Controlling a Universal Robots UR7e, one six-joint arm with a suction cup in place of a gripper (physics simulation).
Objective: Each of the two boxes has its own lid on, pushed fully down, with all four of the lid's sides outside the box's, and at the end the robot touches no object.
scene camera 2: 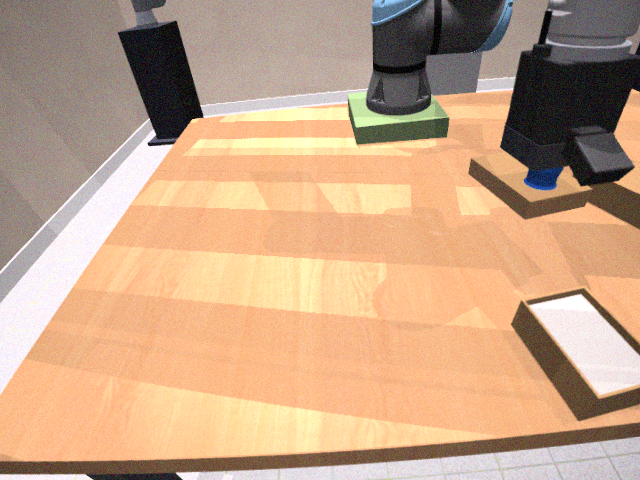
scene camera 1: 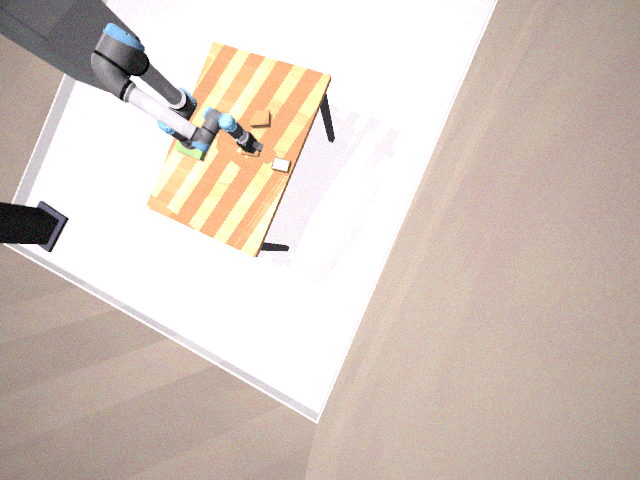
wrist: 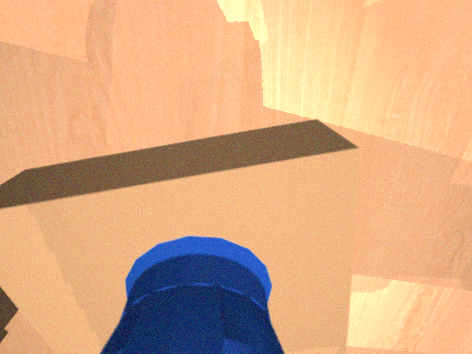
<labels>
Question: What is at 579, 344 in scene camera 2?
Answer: A smaller box.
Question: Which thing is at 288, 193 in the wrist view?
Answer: A smaller lid.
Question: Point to a smaller lid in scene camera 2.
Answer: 500, 173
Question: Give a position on my suction cup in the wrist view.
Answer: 194, 287
</labels>
